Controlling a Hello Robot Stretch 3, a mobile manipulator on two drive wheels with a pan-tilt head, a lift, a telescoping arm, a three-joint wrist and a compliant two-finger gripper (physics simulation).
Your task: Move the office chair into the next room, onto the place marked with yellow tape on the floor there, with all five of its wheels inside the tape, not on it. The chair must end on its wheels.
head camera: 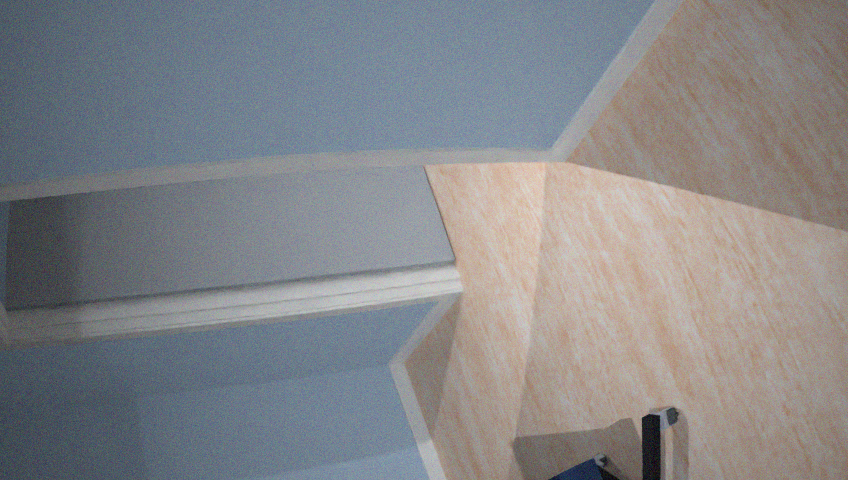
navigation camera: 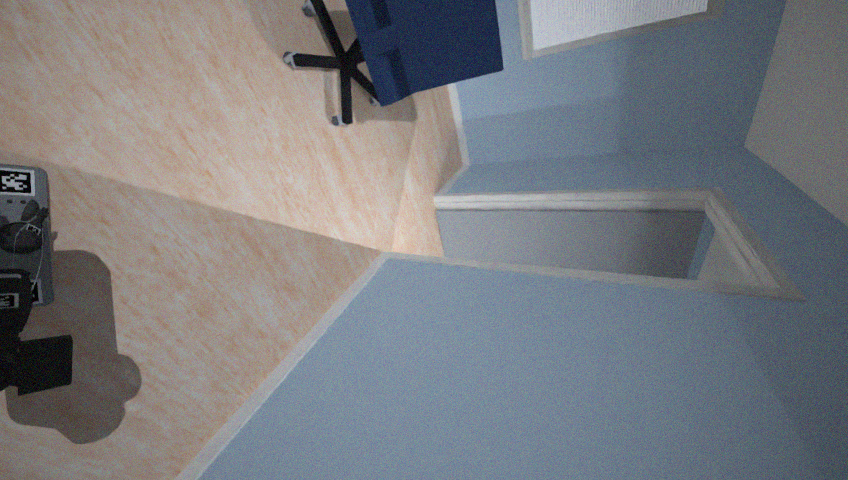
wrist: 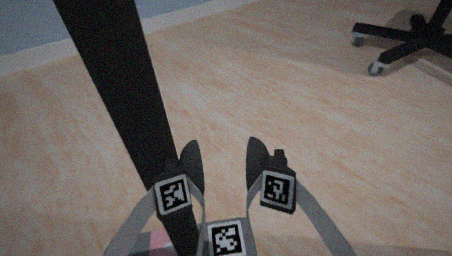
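Pixels of known places: gripper, between the fingertips: [navigation camera: 11,198] [wrist: 224,156]; robot's base, origin of its link: [navigation camera: 20,235].
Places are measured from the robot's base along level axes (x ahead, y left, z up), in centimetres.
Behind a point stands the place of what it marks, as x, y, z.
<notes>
The office chair has a blue seat and back and a black star base with grey wheels. It stands upright on its wheels. Part of it shows at the top of the navigation view [navigation camera: 440,44] {91.7, 72.6, 77.0}, its base shows at the wrist view's upper right [wrist: 422,40] {101.1, 89.4, 10.7}, and a black leg [head camera: 651,446] {107.6, 69.3, 10.7} with a blue corner shows at the head view's bottom edge. My gripper [wrist: 224,156] {0.1, 8.1, 43.6} is open, with bare floor showing between the fingertips, well apart from the chair. The yellow tape does not show in these views.
A doorway with a pale frame [head camera: 238,303] {231.2, 24.0, 97.5} [navigation camera: 565,200] {231.6, 25.4, 114.7} stands in the blue wall [head camera: 297,71] {125.8, -35.7, 96.2} [navigation camera: 446,356] {101.3, -51.1, 78.7}, with a grey surface beyond it. A window [navigation camera: 618,20] {244.9, 163.4, 148.2} is beyond the chair. A black post [wrist: 117,90] rises left of the gripper. Part of my robot's base [navigation camera: 26,237] {1.2, 0.2, 17.6} shows at the navigation view's left edge.
</notes>
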